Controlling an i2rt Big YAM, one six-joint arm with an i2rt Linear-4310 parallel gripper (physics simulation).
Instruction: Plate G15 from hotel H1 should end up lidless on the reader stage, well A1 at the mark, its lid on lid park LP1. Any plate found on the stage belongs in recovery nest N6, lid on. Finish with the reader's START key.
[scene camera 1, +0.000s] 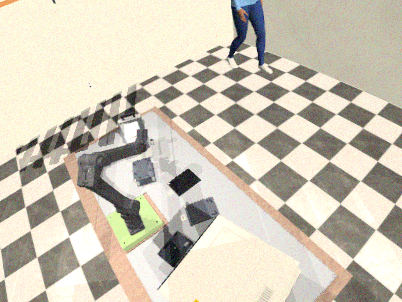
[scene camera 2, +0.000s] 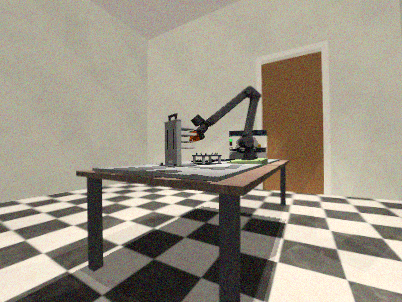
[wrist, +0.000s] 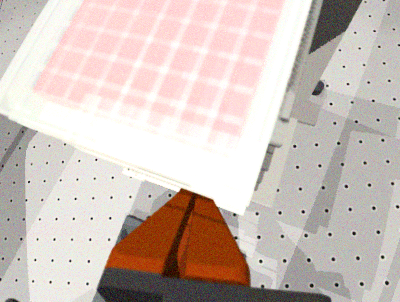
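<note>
Hotel H1 stands at the far end of the table as a grey tower with shelves. In the wrist view, a plate with pink wells and a bright white rim fills the top; its label cannot be read, and it hides whatever is below it. My gripper is shut and empty. Its orange fingertips are at the front edge of that plate, partly hidden by it, beside the hotel shelves. The reader is a big cream box at the other end. G15's label does not show.
A dark nest with short posts stands between hotel and arm base. A black pad, a dark grey holder and a black holder lie towards the reader. The arm stands on a green base plate. A person stands beyond the table.
</note>
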